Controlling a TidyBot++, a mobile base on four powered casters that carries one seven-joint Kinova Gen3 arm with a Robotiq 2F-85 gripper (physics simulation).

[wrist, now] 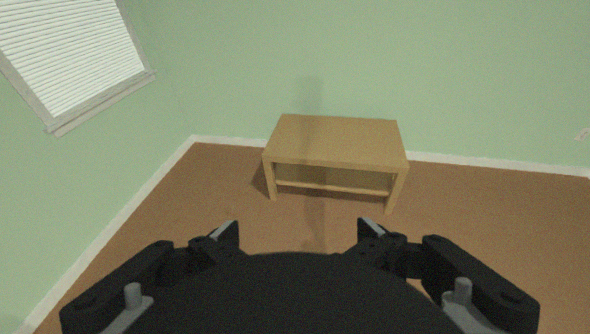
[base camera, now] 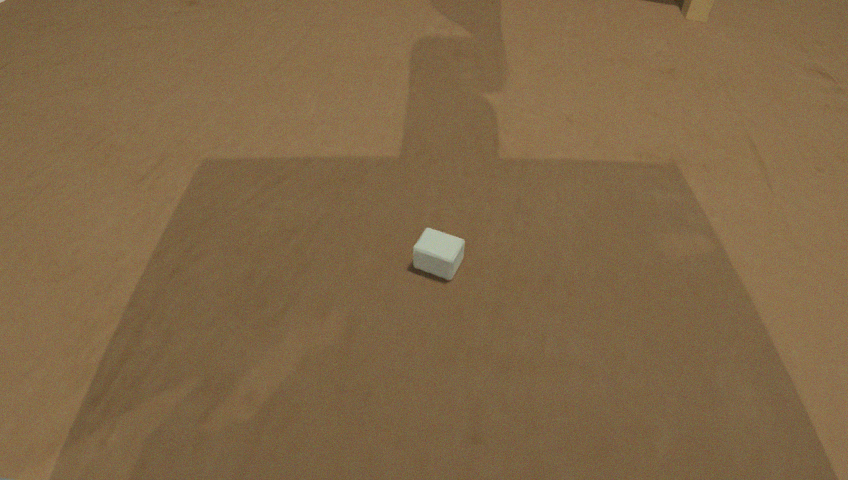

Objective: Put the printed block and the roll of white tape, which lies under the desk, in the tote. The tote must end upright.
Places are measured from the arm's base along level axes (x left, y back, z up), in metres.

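Where they show: gripper, fingertip midpoint: [wrist: 297, 232].
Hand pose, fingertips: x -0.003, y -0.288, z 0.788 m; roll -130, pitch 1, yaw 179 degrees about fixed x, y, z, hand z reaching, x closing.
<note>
After its pixels a point has its place.
A small pale block [base camera: 438, 252] {x -0.015, y -0.389, z -0.368 m}, with a box shape and slightly rounded edges, lies flat on the brown floor near the middle of the base camera view. I take it for the printed block; no print can be made out on it. My gripper [wrist: 297, 232] {x -0.002, y -0.288, z 0.788 m} is open, with its two fingers wide apart and nothing visible between them. It is held up above the floor and points toward the wooden table. The block does not show in the wrist view. The roll of white tape, the desk and the tote do not show in either view.
A low wooden table [wrist: 340, 141] {x -0.287, y -1.413, z 0.053 m} with a lower shelf stands against the green wall ahead; one of its legs [base camera: 699, 8] {x -0.615, y -1.124, z -0.368 m} shows at the top right of the base view. A window with blinds [wrist: 75, 50] {x 1.284, y -1.566, z 0.724 m} is in the left wall. The robot's shadow falls around the block.
</note>
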